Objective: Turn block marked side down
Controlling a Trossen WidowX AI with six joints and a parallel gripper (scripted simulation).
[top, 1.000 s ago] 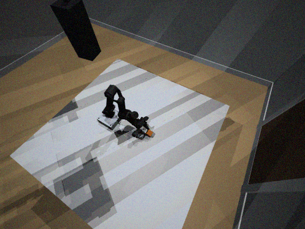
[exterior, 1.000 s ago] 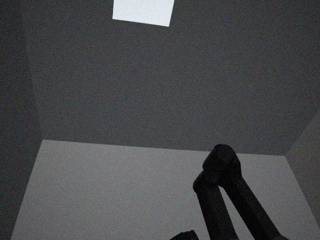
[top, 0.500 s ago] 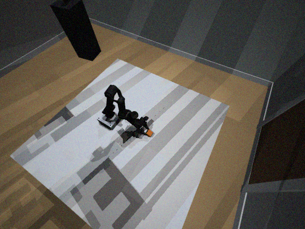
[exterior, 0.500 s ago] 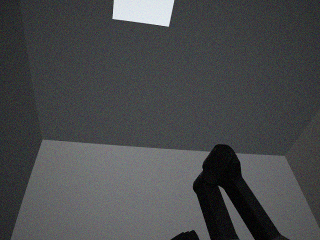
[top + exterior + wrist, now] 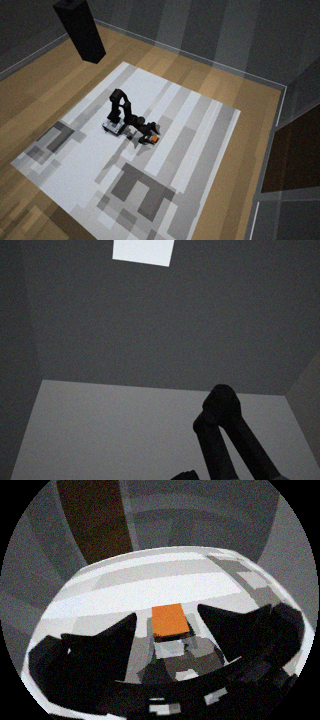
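My gripper tip is 2 cm past the orange block and 2 cm above it.
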